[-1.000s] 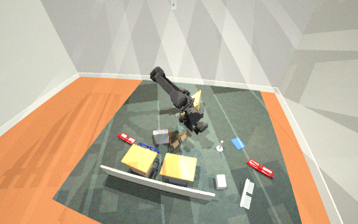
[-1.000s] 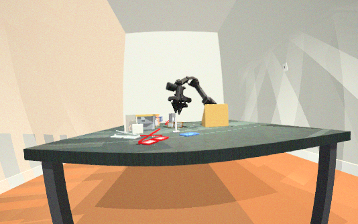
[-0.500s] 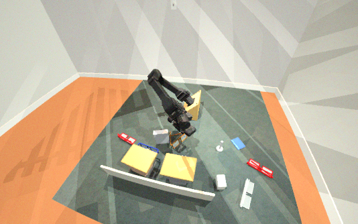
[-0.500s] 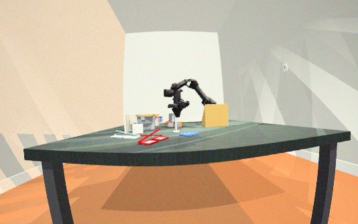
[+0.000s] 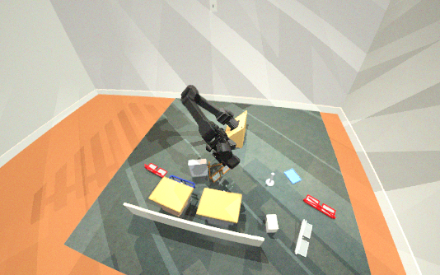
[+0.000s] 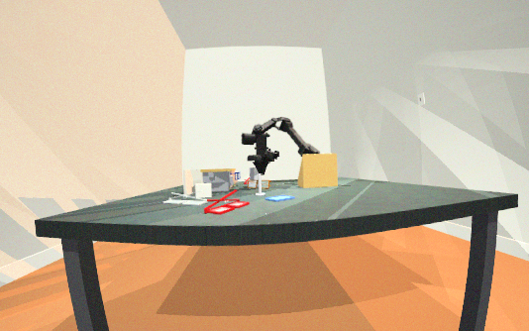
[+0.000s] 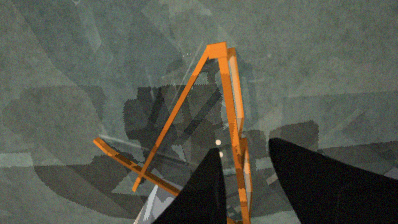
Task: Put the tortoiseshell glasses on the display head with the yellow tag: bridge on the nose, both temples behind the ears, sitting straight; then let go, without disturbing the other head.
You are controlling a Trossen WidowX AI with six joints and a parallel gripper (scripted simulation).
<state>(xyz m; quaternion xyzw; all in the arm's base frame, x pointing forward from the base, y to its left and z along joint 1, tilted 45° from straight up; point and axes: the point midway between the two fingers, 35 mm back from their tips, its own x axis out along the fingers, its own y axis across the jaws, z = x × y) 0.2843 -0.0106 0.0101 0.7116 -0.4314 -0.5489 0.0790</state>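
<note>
The white stand is 26 cm to the left of my gripper tip, 4 cm below it and 2 cm ahead of it. Also, from my gripper tip: long white bar (33 cm ahead, 7 cm to the right, 1 cm below); grey head (20 cm ahead, 4 cm to the left, 1 cm below); grey block (12 cm to the right, 4 cm ahead, 1 cm below).
</note>
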